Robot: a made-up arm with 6 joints.
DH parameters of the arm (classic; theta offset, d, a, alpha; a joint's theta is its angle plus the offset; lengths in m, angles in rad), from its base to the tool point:
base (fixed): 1.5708 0.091 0 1.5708
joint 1: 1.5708 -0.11 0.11 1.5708
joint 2: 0 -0.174 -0.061 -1.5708
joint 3: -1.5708 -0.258 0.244 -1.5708
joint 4: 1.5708 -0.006 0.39 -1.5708
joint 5: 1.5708 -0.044 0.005 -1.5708
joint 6: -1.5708 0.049 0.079 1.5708
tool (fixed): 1.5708 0.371 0 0
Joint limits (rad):
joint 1: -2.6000..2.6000
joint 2: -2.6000..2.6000
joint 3: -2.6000..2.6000
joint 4: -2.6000..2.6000
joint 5: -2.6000..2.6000
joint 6: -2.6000..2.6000
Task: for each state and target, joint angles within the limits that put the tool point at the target. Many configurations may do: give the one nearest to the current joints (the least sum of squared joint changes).
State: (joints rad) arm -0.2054 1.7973 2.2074 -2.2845 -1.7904 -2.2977
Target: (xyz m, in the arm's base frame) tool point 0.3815 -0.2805 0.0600
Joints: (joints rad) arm -0.3765 1.3134 1.8196 -2.1232 -1.6560 -2.1161
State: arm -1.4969 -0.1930 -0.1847 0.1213 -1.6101 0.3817
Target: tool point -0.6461 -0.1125 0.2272
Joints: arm -1.4120 -0.0877 -0.1510 -0.2980 -1.7490 0.8445
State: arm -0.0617 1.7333 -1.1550 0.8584 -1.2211 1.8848
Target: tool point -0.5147 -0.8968 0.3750
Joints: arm 0.8087 1.1688 -0.9902 0.3544 -1.0657 2.4454
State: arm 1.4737 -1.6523 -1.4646 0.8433 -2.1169 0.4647
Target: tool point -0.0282 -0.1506 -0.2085
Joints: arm 1.1022 -1.7294 -1.4557 1.1421 -2.0164 0.6032
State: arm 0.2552 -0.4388 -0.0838 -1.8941 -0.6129 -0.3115
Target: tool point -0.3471 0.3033 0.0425
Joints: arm -0.0166 -0.6327 -0.4246 -1.7925 -0.5839 0.0637
